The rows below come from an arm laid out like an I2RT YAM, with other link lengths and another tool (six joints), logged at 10 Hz.
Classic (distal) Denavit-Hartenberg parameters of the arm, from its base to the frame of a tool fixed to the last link. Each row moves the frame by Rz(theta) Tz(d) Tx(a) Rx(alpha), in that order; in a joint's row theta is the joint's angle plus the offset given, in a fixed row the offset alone. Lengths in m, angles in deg.
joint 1: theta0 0, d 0.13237, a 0.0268, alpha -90
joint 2: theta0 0, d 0, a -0.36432, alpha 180
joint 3: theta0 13.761, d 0, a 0.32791, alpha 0
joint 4: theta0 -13.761, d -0.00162, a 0.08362, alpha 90
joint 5: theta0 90, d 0.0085, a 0, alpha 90
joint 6: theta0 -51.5, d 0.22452, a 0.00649, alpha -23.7
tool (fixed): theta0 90, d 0.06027, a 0, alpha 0
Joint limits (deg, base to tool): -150..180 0..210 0..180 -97..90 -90..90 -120..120
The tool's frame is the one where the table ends.
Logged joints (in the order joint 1, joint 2, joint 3, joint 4, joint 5, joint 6), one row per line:
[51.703 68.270 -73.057 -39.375 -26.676 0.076]
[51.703 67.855 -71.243 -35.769 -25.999 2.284]
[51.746 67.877 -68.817 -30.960 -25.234 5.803]
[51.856 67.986 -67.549 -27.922 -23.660 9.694]
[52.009 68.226 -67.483 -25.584 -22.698 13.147]
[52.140 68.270 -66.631 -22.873 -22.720 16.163]
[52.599 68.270 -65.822 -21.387 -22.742 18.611]
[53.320 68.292 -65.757 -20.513 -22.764 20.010]
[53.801 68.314 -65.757 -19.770 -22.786 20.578]
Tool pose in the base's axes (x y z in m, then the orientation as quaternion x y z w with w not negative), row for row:
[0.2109 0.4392 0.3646 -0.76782 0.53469 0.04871 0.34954]
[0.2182 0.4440 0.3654 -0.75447 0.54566 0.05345 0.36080]
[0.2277 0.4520 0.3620 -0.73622 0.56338 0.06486 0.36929]
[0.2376 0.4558 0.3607 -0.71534 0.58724 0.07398 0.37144]
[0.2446 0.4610 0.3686 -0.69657 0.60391 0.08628 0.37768]
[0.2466 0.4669 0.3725 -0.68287 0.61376 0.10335 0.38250]
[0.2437 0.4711 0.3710 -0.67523 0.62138 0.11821 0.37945]
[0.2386 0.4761 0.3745 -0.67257 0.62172 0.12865 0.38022]
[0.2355 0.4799 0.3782 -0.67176 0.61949 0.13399 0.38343]
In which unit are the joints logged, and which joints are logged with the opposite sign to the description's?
The joints are logged in degrees. Opposite sign: joint 3.
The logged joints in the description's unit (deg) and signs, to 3 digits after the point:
[51.703 68.270 73.057 -39.375 -26.676 0.076]
[51.703 67.855 71.243 -35.769 -25.999 2.284]
[51.746 67.877 68.817 -30.960 -25.234 5.803]
[51.856 67.986 67.549 -27.922 -23.660 9.694]
[52.009 68.226 67.483 -25.584 -22.698 13.147]
[52.140 68.270 66.631 -22.873 -22.720 16.163]
[52.599 68.270 65.822 -21.387 -22.742 18.611]
[53.320 68.292 65.757 -20.513 -22.764 20.010]
[53.801 68.314 65.757 -19.770 -22.786 20.578]

